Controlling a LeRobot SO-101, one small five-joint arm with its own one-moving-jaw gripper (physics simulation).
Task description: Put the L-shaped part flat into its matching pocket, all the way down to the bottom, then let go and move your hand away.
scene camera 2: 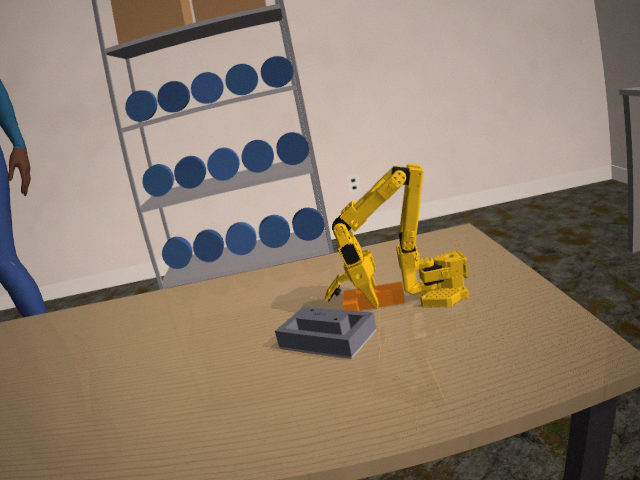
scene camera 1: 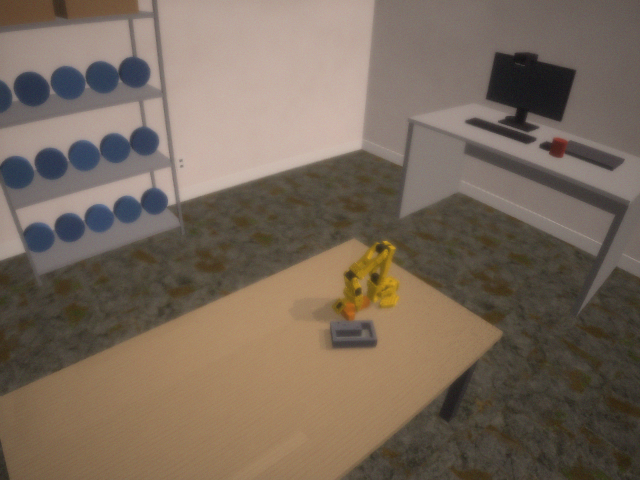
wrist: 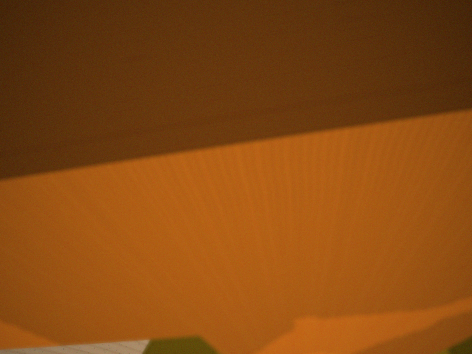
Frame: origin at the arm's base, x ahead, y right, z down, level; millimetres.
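Seen in the pictures: hand at its tool point: [scene camera 2: 376, 304] [scene camera 1: 357, 310] [wrist: 241, 249]; arm's base at its link origin: [scene camera 2: 430, 297] [scene camera 1: 379, 301].
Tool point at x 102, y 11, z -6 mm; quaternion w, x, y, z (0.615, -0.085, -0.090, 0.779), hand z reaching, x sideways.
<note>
Pixels of each thing's top centre, then the offset from my tool point to it. Level surfaces: height alone.
- orange L-shaped part at its top centre: [scene camera 2: 373, 292] [scene camera 1: 357, 305] dz -26, dx +2, dy +0 mm
- dark grey pocket block at its top centre: [scene camera 2: 323, 321] [scene camera 1: 353, 330] dz -31, dx +101, dy -82 mm
- wooden table at its surface level: dz +5 mm
The orange L-shaped part [scene camera 1: 349, 311] [scene camera 2: 390, 294] [wrist: 250, 225] rests low at the table top, between the arm's base and the grey block, and fills most of the wrist view. The dark grey pocket block [scene camera 1: 355, 343] [scene camera 2: 315, 343] sits in front of the part and apart from it; its open recess shows around a raised inner piece. My gripper [scene camera 1: 359, 308] [scene camera 2: 375, 304] points down at the part and is shut on it, with one jaw across its near side. The other jaw is hidden behind the part and the gripper body, and the jaw contact is hard to see.
The wooden table [scene camera 1: 206, 382] [scene camera 2: 206, 403] carries the arm, part and block. The yellow arm base [scene camera 1: 388, 299] [scene camera 2: 444, 297] stands just right of the part. Beyond the table are a shelf rack [scene camera 1: 166, 118] [scene camera 2: 302, 116] and a white desk [scene camera 1: 439, 116].
</note>
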